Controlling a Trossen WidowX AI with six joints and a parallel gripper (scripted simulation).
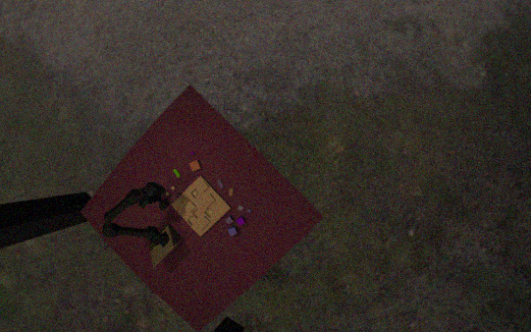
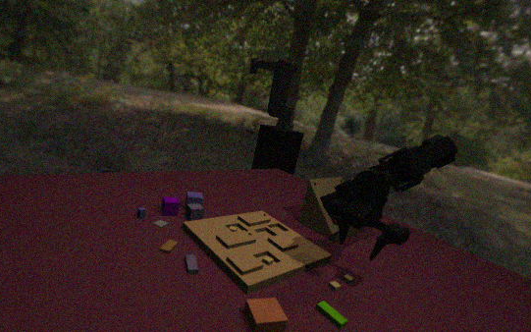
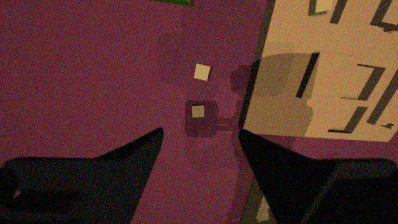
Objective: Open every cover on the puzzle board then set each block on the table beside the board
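Now: the green bar 15 cm ahead of my gripper tip, 8 cm below it and 3 cm to the left of it. The rest, counted from my gripper tip: orange block: 28 cm ahead, 7 cm below, 4 cm to the right; then flat orange tile: 34 cm to the right, 29 cm ahead, 8 cm below; then grey bar: 29 cm ahead, 25 cm to the right, 8 cm below.
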